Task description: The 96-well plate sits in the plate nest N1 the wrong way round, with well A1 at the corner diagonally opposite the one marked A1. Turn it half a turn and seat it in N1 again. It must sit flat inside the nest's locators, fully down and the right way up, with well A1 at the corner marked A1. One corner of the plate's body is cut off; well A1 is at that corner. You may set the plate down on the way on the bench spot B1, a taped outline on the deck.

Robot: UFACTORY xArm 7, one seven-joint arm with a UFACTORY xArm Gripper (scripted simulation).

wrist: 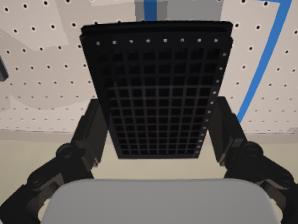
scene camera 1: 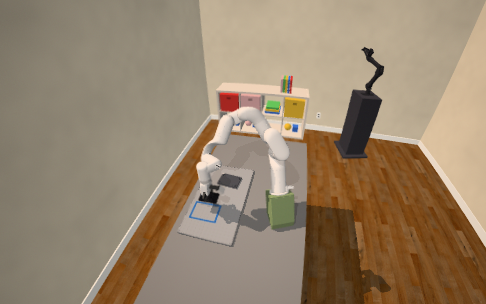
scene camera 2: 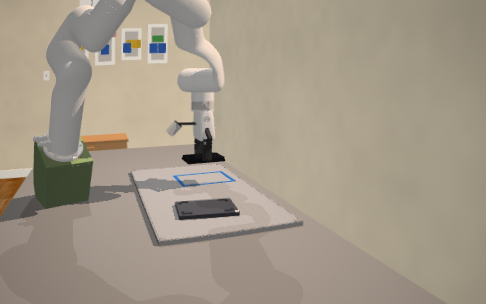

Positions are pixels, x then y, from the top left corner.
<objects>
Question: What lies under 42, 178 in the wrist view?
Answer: My gripper.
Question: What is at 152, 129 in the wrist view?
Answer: A black 96-well plate.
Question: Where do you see a dark plate nest N1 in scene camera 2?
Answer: At 212, 208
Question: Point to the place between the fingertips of my gripper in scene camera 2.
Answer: At 203, 157
</objects>
